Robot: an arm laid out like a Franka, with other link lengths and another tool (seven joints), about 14 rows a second.
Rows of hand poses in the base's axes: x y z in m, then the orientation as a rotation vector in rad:
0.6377 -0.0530 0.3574 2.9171 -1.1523 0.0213
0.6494 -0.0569 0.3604 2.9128 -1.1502 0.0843
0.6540 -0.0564 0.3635 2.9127 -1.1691 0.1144
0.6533 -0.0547 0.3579 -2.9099 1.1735 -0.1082
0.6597 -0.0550 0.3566 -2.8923 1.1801 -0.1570
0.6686 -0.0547 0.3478 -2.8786 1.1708 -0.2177
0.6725 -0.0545 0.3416 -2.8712 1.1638 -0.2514
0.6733 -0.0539 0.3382 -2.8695 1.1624 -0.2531
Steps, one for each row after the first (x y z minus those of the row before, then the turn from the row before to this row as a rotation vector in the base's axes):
0.0117 -0.0039 0.0030 -0.0182 -0.0361 0.0003
0.0046 0.0005 0.0031 0.0006 -0.0208 -0.0109
-0.0007 0.0017 -0.0056 0.0044 0.0025 -0.0032
0.0064 -0.0003 -0.0013 -0.0006 -0.0337 -0.0077
0.0089 0.0003 -0.0088 -0.0034 -0.0412 0.0026
0.0039 0.0002 -0.0062 -0.0021 -0.0230 0.0026
0.0008 0.0006 -0.0034 0.0013 -0.0018 0.0006

